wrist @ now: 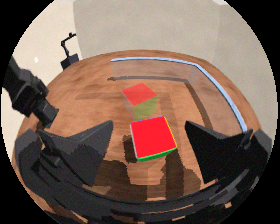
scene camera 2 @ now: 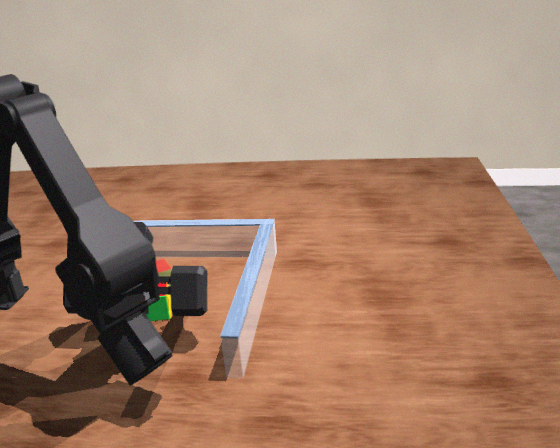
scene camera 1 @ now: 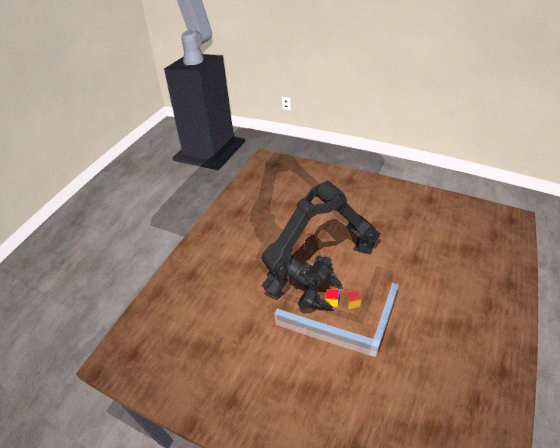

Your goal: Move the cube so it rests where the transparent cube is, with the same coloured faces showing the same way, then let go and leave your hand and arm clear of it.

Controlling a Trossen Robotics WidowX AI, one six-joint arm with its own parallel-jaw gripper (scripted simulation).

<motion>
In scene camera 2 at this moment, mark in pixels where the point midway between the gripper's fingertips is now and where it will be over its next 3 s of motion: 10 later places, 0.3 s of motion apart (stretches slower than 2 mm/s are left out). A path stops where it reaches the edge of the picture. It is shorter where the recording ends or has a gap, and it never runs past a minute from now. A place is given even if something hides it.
My gripper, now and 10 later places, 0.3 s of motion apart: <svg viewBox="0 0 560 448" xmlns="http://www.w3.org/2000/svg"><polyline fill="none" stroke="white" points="156,288 149,282 143,264 142,263 138,256 132,248 132,250 140,263 147,270 148,272 150,277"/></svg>
</motion>
